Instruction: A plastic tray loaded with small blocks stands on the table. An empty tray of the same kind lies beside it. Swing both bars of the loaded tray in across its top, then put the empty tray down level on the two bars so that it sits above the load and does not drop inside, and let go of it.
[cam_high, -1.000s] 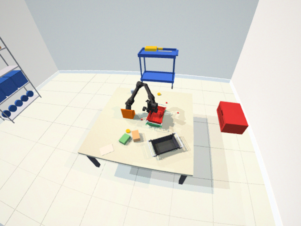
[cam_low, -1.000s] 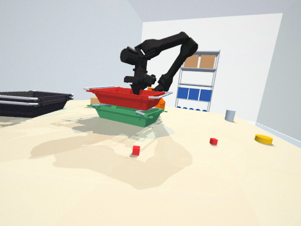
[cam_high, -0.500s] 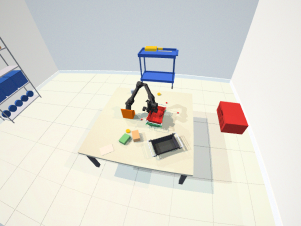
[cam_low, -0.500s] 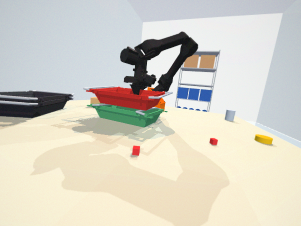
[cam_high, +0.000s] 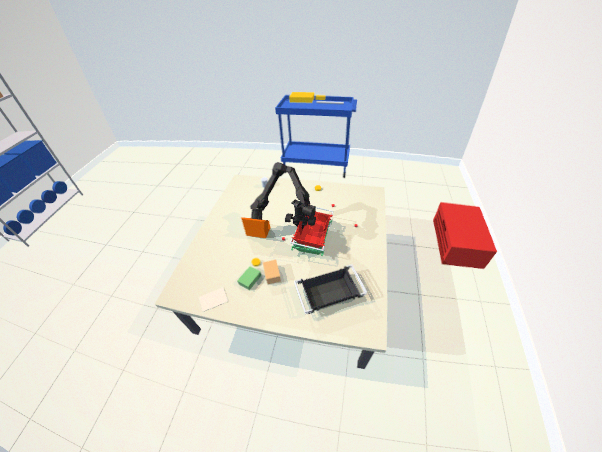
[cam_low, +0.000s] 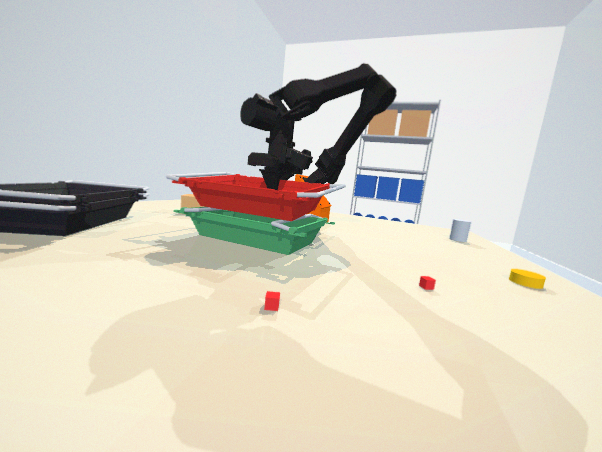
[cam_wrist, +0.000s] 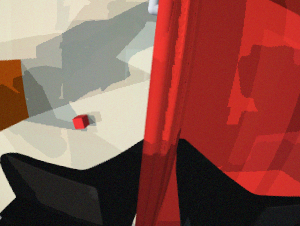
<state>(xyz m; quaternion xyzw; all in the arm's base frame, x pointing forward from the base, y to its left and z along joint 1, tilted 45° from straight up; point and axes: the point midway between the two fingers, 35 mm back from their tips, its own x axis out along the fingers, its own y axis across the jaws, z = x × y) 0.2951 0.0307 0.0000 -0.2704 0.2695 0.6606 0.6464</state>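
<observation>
The red tray lies 80 mm ahead of my gripper tip and 30 mm above it. From my gripper tip the other things lie so: peach block (90 mm behind, 320 mm to the right, 60 mm below); green block (210 mm behind, 390 mm to the right, 70 mm below); pale card (370 mm behind, 570 mm to the right, 90 mm below).
</observation>
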